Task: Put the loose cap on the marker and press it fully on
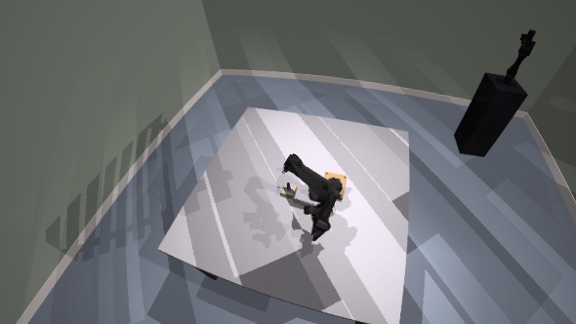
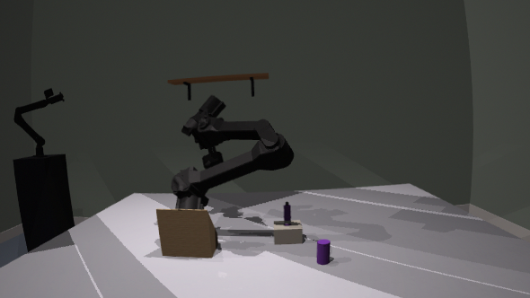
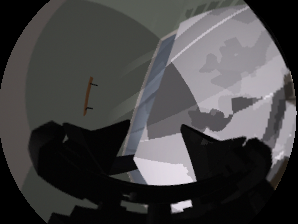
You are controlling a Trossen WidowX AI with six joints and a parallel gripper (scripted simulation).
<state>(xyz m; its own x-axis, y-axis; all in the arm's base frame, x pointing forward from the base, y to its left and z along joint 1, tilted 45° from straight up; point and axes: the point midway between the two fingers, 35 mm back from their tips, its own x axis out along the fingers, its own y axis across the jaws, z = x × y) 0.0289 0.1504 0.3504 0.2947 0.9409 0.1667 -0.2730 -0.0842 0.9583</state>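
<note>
Now: the cap 490 mm to the right of my gripper tip, 260 mm ahead of it and 170 mm below it. From my gripper tip the other things lie so: marker 330 mm to the right, 200 mm ahead, 120 mm below; holder block 330 mm to the right, 200 mm ahead, 180 mm below.
</note>
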